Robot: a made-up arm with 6 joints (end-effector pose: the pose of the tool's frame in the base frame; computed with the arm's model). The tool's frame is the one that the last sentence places. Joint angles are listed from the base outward.
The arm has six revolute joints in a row. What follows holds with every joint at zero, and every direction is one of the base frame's.
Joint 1 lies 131 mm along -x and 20 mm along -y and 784 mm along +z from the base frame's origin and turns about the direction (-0.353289, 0.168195, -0.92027), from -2.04 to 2.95 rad.
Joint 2 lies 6 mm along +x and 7 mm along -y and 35 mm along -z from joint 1 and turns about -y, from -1 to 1.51 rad.
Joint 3 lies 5 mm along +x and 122 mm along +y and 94 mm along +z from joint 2 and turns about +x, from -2.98 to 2.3 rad.
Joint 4 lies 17 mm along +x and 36 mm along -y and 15 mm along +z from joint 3 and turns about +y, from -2.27 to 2.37 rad.
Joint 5 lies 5 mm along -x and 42 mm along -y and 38 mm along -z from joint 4 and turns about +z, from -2.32 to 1.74 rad.
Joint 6 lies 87 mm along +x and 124 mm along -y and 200 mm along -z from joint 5 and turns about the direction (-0.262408, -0.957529, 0.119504), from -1.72 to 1.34 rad.
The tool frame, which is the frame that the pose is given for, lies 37 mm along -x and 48 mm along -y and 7 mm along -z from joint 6; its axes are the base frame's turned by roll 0.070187, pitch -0.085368 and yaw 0.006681 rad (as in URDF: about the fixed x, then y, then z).
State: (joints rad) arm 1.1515 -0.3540 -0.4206 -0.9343 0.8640 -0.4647
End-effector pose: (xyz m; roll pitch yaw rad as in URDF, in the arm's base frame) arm 0.0173 -0.3289 0.8143 -0.8448 0.5289 -0.3242
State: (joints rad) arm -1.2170 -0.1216 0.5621 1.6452 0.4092 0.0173
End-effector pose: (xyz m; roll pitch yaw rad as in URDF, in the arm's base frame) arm -0.2114 -0.1827 0.6087 1.3777 0.3298 2.5649
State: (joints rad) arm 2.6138 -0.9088 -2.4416 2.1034 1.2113 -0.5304
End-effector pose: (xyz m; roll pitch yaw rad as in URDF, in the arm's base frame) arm 0.1378 -0.1796 0.8838 -1.0359 -0.0567 1.2823
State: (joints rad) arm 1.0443 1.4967 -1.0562 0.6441 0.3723 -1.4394
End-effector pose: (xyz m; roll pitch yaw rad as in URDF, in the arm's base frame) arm -0.3772 0.0158 0.8153 -0.1343 0.1279 -1.9390
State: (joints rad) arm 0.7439 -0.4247 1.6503 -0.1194 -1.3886 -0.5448
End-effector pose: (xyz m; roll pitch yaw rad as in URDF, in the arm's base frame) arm -0.0046 0.3153 0.6606 -1.9191 1.2607 1.6604
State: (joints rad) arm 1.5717 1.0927 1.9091 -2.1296 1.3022 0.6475
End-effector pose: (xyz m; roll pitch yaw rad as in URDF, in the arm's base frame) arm -0.2149 -0.1420 0.9325 2.8285 0.2775 1.7588
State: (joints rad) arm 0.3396 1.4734 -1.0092 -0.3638 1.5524 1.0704
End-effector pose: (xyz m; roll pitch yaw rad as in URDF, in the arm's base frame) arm -0.1034 -0.0257 1.0282 -1.6933 0.6872 1.3595
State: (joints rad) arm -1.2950 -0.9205 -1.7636 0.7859 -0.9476 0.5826
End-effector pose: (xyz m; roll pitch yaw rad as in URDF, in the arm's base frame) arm -0.1269 -0.0513 1.1708 -2.1795 -0.1282 1.3661
